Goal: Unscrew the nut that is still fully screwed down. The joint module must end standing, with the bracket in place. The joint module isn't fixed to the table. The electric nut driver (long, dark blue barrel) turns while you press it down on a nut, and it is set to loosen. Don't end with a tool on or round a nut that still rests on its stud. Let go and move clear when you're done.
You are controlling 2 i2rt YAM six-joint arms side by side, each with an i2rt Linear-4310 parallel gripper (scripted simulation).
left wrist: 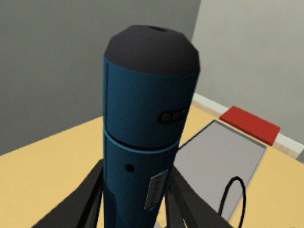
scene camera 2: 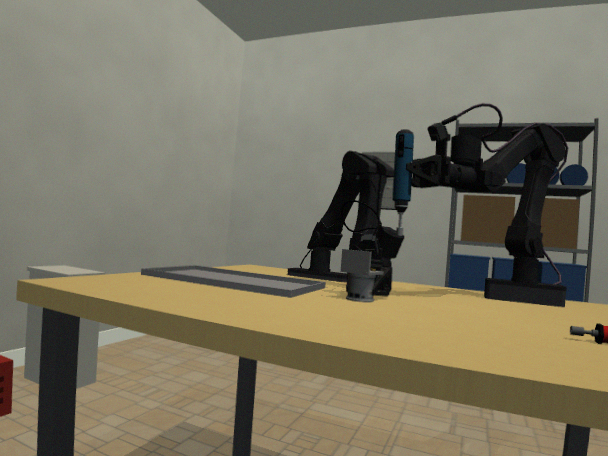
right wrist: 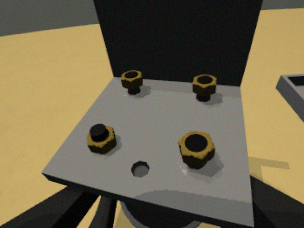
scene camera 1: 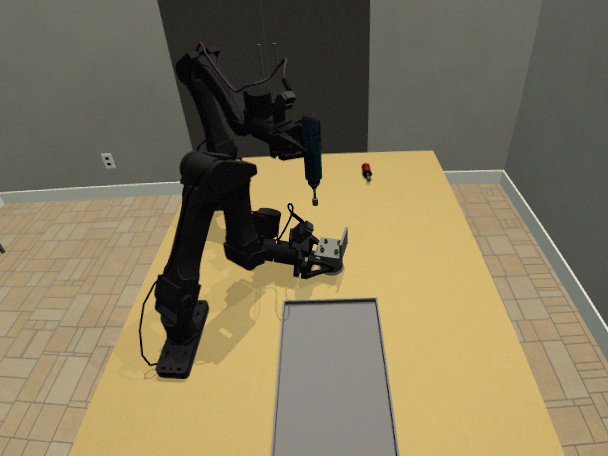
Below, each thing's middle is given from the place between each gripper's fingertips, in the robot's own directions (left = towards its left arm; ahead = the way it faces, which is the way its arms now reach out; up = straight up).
Labels:
The joint module (scene camera 2: pixel 360 286) lies 1 cm above my right hand. Also, from my right hand: bracket (right wrist: pixel 170 50) 5 cm above; grey tray (scene camera 1: pixel 332 384) 1 cm behind, 33 cm to the right, 2 cm below.
Right now my left hand (scene camera 2: pixel 400 167) is 3 cm short of the bracket, 7 cm to the left of it and 23 cm above it. From my left hand the other things lie so: joint module (3 cm ahead, 7 cm to the right, 27 cm below); then grey tray (3 cm ahead, 40 cm to the right, 30 cm below).

